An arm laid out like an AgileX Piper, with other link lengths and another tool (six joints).
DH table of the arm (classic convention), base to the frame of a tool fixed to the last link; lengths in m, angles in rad. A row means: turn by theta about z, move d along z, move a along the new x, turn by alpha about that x. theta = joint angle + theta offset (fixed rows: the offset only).
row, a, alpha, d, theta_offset
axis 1, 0, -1.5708, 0.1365, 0
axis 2, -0.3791, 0, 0, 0.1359
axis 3, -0.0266, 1.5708, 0, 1.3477
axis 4, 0, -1.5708, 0.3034, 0
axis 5, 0, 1.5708, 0, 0
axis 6, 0.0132, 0.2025, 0.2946, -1.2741
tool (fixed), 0, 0, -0.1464, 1.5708
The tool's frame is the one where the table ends.
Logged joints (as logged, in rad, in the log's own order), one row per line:
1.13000 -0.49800 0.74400 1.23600 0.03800 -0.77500
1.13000 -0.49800 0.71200 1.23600 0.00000 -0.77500
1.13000 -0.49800 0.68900 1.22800 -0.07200 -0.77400
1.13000 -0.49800 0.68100 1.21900 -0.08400 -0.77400
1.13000 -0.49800 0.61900 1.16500 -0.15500 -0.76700
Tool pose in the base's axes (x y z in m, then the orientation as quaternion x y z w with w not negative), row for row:
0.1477 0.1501 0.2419 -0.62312 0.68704 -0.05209 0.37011
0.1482 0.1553 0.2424 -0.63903 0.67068 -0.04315 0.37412
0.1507 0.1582 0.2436 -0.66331 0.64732 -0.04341 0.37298
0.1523 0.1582 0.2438 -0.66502 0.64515 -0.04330 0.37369
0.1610 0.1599 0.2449 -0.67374 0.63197 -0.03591 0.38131
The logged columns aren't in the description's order. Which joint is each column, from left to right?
Columns, left to right: axis 2, axis 3, axis 5, axis 1, axis 6, axis 4.
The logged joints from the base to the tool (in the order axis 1, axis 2, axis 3, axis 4, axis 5, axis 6), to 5 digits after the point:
1.23600 1.13000 -0.49800 -0.77500 0.74400 0.03800
1.23600 1.13000 -0.49800 -0.77500 0.71200 0.00000
1.22800 1.13000 -0.49800 -0.77400 0.68900 -0.07200
1.21900 1.13000 -0.49800 -0.77400 0.68100 -0.08400
1.16500 1.13000 -0.49800 -0.76700 0.61900 -0.15500

